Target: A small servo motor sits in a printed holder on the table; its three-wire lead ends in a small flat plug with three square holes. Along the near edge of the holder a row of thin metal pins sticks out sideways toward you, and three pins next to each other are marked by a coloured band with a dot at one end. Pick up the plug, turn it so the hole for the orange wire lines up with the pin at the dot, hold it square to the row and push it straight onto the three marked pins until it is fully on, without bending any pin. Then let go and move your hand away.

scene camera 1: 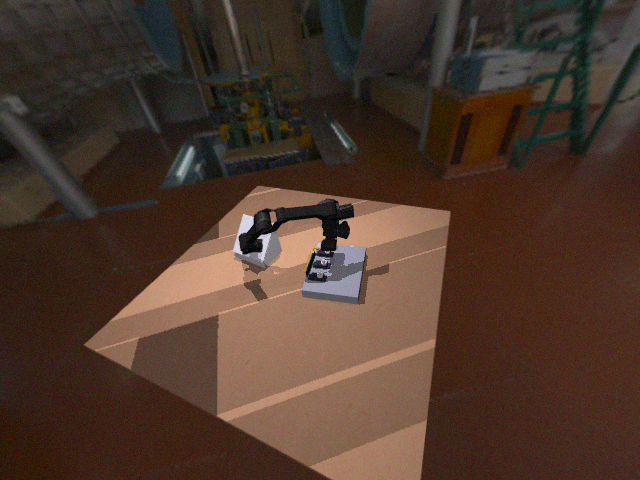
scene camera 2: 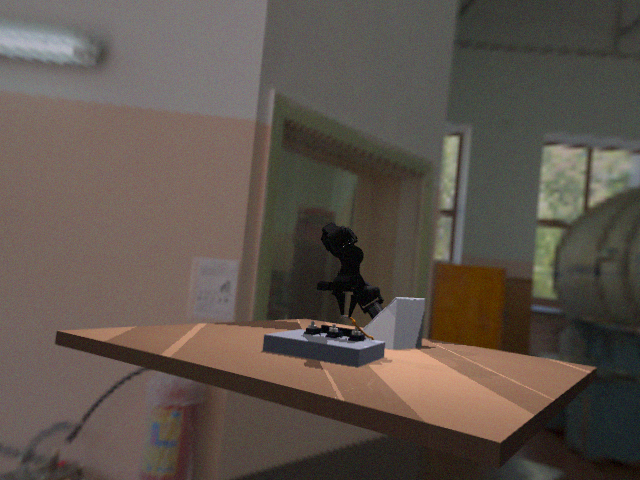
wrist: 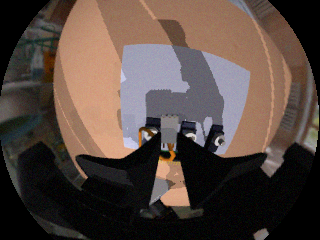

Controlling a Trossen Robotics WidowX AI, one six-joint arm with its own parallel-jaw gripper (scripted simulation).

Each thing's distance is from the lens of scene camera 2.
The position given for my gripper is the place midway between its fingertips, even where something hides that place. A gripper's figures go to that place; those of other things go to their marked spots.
my gripper [scene camera 2: 345, 316]: 161 cm
grey printed holder [scene camera 2: 345, 352]: 146 cm
